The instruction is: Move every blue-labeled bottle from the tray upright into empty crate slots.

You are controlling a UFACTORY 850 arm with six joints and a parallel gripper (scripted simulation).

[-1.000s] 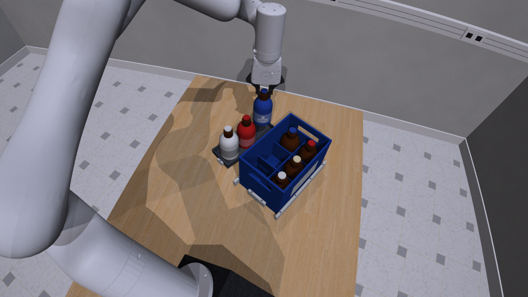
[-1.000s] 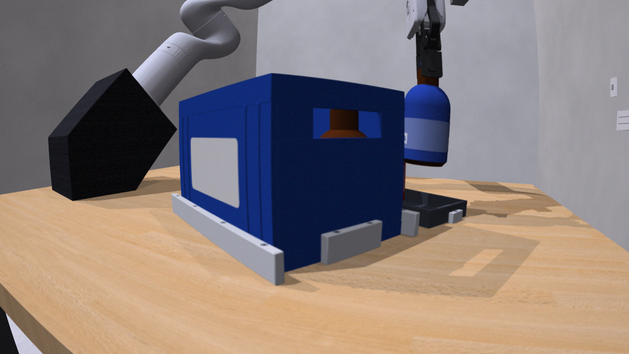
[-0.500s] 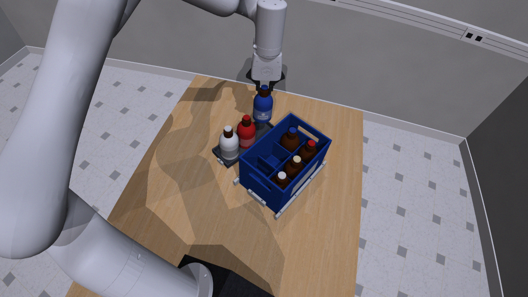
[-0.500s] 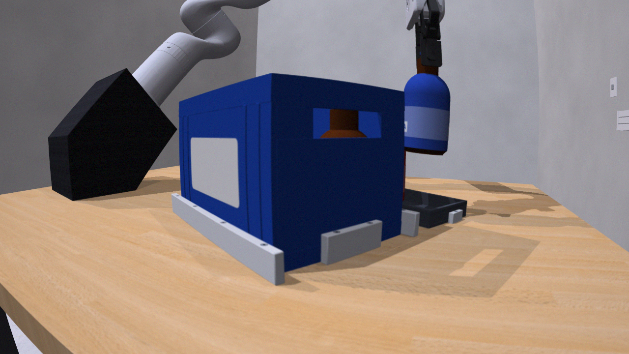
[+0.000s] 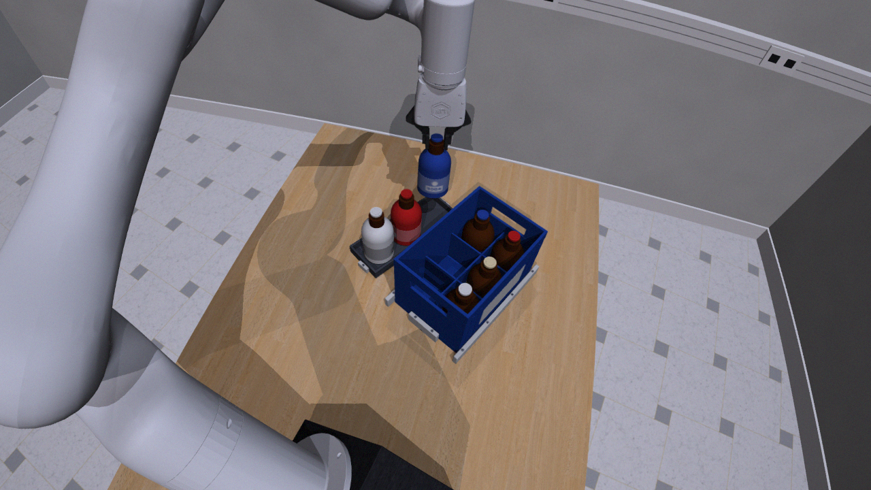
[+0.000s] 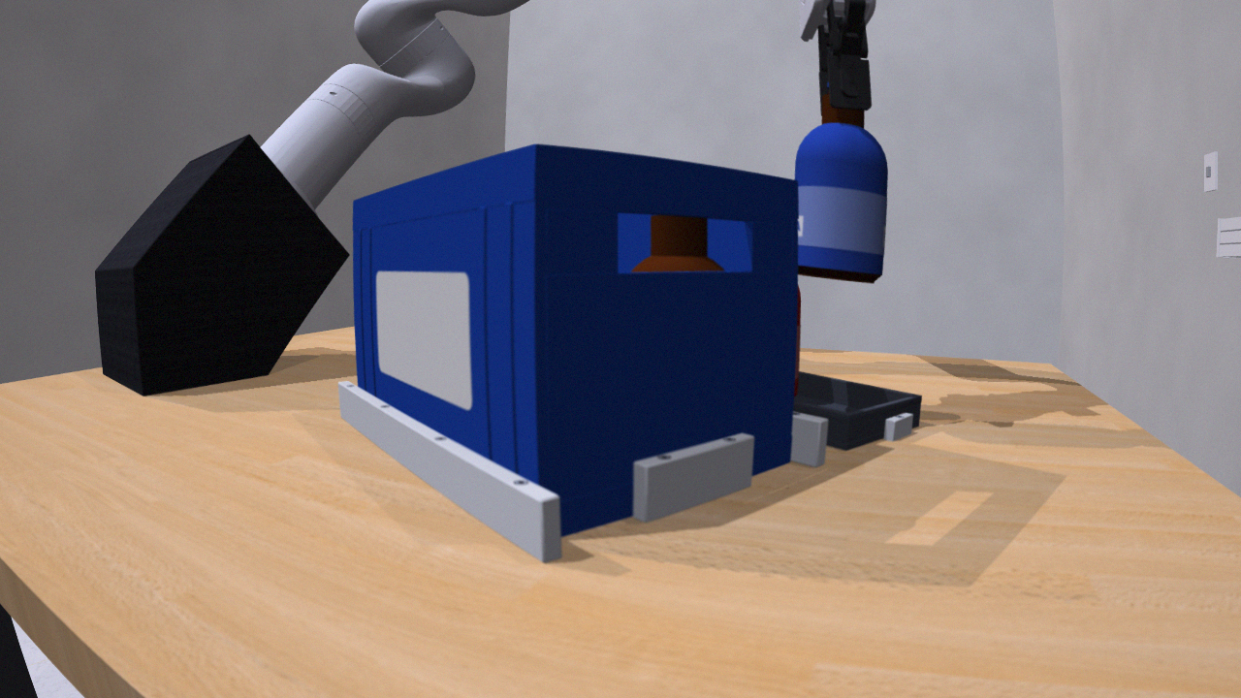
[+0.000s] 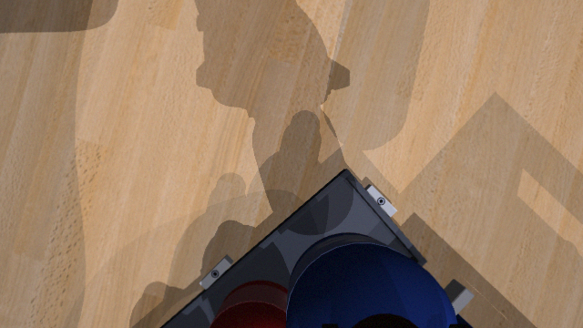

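Right now the blue-labeled bottle is 7 cm below my hand and 1 cm behind it. From my hand the other things lie so: white-labeled bottle: 18 cm below, 15 cm behind, 9 cm to the left; tray: 25 cm below, 8 cm behind, 4 cm to the left; red-labeled bottle: 18 cm below, 8 cm behind, 4 cm to the left.
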